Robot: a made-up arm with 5 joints. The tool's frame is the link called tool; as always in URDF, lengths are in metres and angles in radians. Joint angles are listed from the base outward.
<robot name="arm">
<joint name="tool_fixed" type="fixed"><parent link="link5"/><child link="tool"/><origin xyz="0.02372 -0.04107 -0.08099" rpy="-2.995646 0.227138 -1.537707"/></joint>
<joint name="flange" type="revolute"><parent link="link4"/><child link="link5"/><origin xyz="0.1 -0.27 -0.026" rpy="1.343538 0.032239 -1.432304"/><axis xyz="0 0 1"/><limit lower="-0.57" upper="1.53"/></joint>
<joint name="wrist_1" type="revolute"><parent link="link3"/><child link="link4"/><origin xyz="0.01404 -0.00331 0.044" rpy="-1.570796 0 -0.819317"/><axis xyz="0 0 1"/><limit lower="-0.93" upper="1.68"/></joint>
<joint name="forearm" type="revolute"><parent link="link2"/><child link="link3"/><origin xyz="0.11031 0.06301 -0.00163" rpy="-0.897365 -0.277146 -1.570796"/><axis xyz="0 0 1"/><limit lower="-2.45" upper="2.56"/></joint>
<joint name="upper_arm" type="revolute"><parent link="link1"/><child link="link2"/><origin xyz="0.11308 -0.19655 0.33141" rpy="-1.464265 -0.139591 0.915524"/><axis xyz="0 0 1"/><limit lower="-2.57" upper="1.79"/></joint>
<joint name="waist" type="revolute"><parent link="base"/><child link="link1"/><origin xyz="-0.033 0.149 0.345" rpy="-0.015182 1.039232 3.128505"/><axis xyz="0 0 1"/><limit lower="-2.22" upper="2.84"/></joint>
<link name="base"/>
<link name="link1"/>
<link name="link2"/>
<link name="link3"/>
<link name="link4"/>
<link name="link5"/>
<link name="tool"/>
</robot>
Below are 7 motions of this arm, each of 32 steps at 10 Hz.
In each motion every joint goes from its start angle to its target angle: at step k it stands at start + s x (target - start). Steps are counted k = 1, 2, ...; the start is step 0. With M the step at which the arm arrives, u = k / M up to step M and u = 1 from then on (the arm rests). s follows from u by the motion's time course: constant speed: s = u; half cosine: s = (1 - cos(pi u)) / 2; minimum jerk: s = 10 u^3 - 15 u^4 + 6 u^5.
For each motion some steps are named. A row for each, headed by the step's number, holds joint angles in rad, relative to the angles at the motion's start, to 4 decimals.
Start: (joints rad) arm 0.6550 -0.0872 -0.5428 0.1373 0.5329
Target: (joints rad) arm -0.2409 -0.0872 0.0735 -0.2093 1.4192
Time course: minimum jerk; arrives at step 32
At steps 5, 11, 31, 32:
5: -0.0267 0.0000 0.0183 -0.0103 0.0264
11: -0.2021 0.0000 0.1390 -0.0782 0.1999
31: -0.8956 0.0000 0.6161 -0.3465 0.8860
32: -0.8959 0.0000 0.6163 -0.3466 0.8863

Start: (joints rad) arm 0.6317 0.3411 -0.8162 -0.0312 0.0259
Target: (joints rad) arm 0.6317 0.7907 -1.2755 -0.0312 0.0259
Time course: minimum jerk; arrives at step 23
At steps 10, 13, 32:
10: 0.0000 0.1704 -0.1741 0.0000 0.0000
13: 0.0000 0.2792 -0.2852 0.0000 0.0000
32: 0.0000 0.4496 -0.4593 0.0000 0.0000

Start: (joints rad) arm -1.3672 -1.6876 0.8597 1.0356 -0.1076
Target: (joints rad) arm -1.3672 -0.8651 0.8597 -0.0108 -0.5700
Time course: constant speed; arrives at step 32
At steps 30, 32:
30: 0.0000 0.7711 0.0000 -0.9810 -0.4335
32: 0.0000 0.8225 0.0000 -1.0464 -0.4624

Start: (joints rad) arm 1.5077 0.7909 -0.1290 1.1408 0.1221
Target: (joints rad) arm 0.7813 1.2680 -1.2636 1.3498 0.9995
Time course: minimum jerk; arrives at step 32
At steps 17, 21, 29, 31, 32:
17: -0.4057 0.2664 -0.6336 0.1167 0.4900
21: -0.5626 0.3695 -0.8787 0.1619 0.6795
29: -0.7212 0.4737 -1.1265 0.2075 0.8711
31: -0.7262 0.4770 -1.1343 0.2089 0.8771
32: -0.7264 0.4771 -1.1346 0.2090 0.8774

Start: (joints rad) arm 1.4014 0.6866 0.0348 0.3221 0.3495
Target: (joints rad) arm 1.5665 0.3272 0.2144 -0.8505 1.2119
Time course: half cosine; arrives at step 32
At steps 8, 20, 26, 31, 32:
8: 0.0242 -0.0526 0.0263 -0.1717 0.1263
20: 0.1141 -0.2485 0.1242 -0.8107 0.5962
26: 0.1512 -0.3291 0.1645 -1.0738 0.7897
31: 0.1647 -0.3585 0.1792 -1.1698 0.8603
32: 0.1651 -0.3594 0.1796 -1.1726 0.8624

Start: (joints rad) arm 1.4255 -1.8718 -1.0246 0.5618 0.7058
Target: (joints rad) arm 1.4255 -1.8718 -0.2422 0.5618 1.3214
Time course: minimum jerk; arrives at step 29
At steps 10, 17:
10: 0.0000 0.0000 0.1778 0.0000 0.1399
17: 0.0000 0.0000 0.5152 0.0000 0.4053

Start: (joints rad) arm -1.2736 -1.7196 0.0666 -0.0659 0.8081
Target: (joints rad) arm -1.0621 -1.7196 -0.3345 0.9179 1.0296
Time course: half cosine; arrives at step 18
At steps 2, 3, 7, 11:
2: 0.0064 0.0000 -0.0121 0.0297 0.0067
3: 0.0142 0.0000 -0.0269 0.0659 0.0148
7: 0.0696 0.0000 -0.1320 0.3237 0.0729
11: 0.1419 0.0000 -0.2691 0.6601 0.1486

